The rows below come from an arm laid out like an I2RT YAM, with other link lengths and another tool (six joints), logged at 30 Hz.
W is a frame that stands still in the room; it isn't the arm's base.
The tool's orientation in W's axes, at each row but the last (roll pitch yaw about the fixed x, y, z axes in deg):
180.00, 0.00, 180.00
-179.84, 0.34, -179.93
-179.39, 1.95, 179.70
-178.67, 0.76, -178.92
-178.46, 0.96, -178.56
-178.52, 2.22, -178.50
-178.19, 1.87, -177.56
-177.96, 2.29, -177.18
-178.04, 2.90, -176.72
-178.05, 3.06, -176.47
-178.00, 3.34, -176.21
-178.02, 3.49, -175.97
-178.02, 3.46, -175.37
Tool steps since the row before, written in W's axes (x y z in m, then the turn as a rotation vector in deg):
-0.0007, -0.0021, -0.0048, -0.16, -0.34, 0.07
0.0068, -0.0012, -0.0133, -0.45, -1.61, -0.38
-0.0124, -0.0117, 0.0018, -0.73, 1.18, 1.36
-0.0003, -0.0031, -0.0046, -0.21, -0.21, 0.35
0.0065, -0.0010, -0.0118, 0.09, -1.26, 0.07
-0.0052, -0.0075, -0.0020, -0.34, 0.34, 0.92
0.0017, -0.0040, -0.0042, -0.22, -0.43, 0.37
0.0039, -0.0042, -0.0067, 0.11, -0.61, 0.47
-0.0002, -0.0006, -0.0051, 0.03, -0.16, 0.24
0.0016, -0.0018, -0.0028, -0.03, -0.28, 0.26
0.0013, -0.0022, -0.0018, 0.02, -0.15, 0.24
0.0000, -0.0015, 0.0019, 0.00, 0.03, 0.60
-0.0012, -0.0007, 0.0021, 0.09, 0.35, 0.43
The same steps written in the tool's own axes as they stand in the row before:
0.0007, -0.0021, 0.0048, 0.16, -0.34, -0.07
-0.0067, -0.0012, 0.0133, 0.45, -1.61, 0.38
0.0123, -0.0118, -0.0021, 0.69, 1.16, -1.40
0.0004, -0.0030, 0.0047, 0.21, -0.21, -0.35
-0.0063, -0.0008, 0.0119, -0.06, -1.26, -0.04
0.0055, -0.0073, 0.0020, 0.30, 0.32, -0.94
-0.0014, -0.0039, 0.0044, 0.23, -0.43, -0.36
-0.0034, -0.0041, 0.0070, -0.10, -0.63, -0.44
0.0005, -0.0004, 0.0051, -0.03, -0.17, -0.23
-0.0013, -0.0018, 0.0029, 0.03, -0.29, -0.25
-0.0010, -0.0022, 0.0019, -0.02, -0.16, -0.23
0.0000, -0.0016, -0.0019, -0.04, 0.01, -0.60
0.0011, -0.0007, -0.0021, -0.14, 0.33, -0.43

